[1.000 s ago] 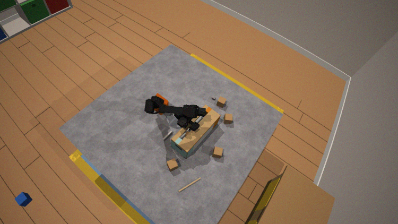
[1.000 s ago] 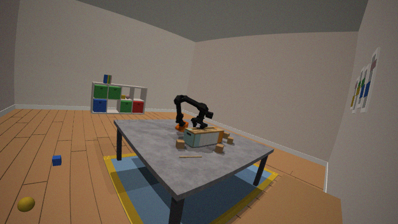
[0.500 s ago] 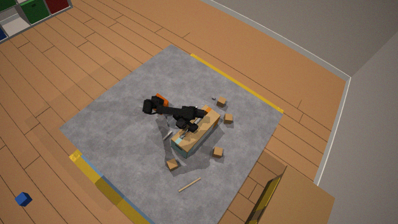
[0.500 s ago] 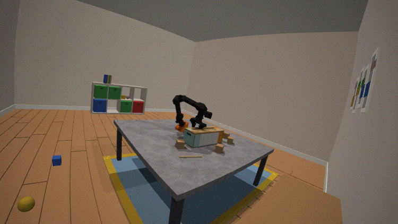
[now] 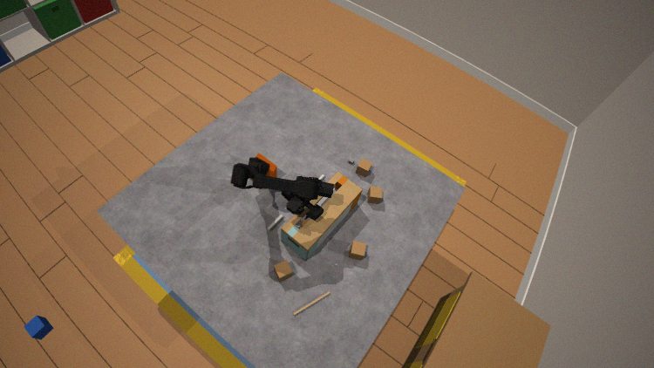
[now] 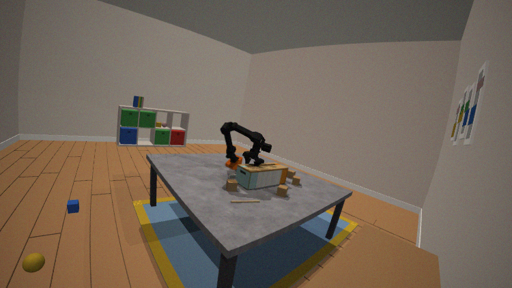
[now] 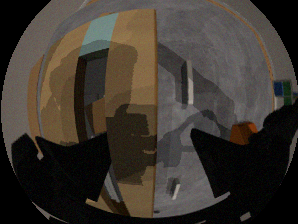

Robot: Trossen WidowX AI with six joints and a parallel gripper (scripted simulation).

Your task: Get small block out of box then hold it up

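Right now my gripper tip is 6 cm short of the tan block and 3 cm to the left of it. Also, from my gripper tip: thin wooden stick (27 cm to the right, 25 cm ahead, 8 cm below); then tiny grey piece (44 cm to the left, 8 cm below, 3 cm ahead); then long box (7 cm to the left, 4 cm ahead, 3 cm below).
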